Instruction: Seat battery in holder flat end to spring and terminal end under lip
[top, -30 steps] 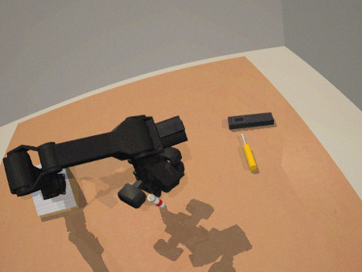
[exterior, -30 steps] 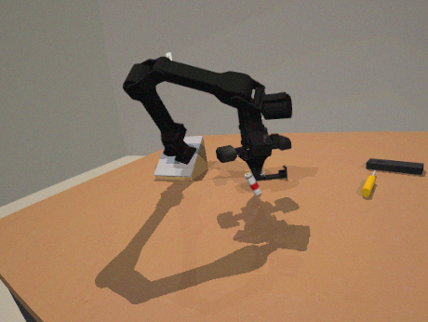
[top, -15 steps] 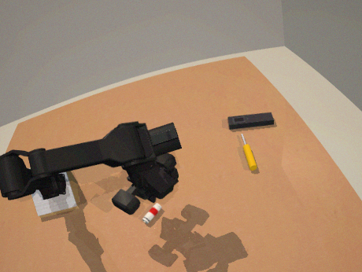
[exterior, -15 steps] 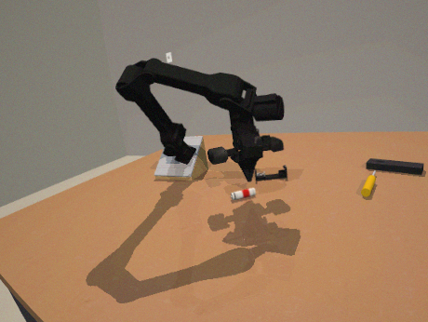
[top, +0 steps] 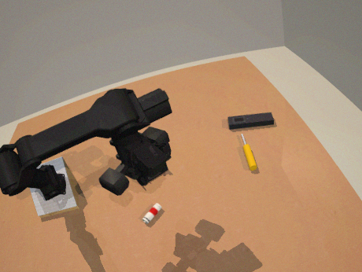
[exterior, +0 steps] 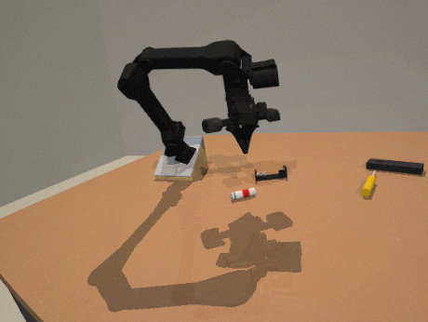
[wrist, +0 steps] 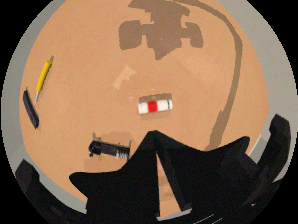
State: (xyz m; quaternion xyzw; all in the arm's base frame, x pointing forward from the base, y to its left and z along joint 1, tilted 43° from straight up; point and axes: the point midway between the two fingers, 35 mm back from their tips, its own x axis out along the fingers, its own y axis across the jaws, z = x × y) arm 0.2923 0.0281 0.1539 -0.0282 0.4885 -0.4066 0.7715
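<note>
Right now my gripper tip is 11 cm above the battery, 1 cm to the left of it and 1 cm past it. Round my gripper tip: flat black box (33 cm ahead, 29 cm to the left, 10 cm below); yellow screwdriver (28 cm ahead, 16 cm to the left, 11 cm below).
</note>
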